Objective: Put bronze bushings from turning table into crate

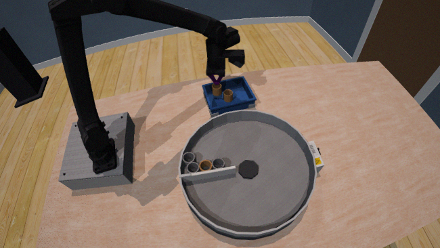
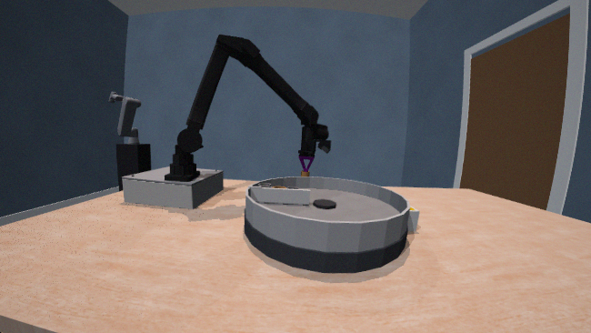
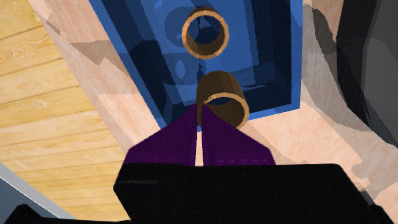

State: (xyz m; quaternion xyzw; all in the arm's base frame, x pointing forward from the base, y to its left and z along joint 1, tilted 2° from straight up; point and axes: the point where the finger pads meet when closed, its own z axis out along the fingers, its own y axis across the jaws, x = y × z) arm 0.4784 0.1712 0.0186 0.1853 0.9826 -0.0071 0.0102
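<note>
Now: hand 40 mm short of the blue crate, 20 mm to the left of it and 70 mm above it. From my hand the other things lie so: turning table 30 mm behind, 370 mm to the right, 40 mm below.
</note>
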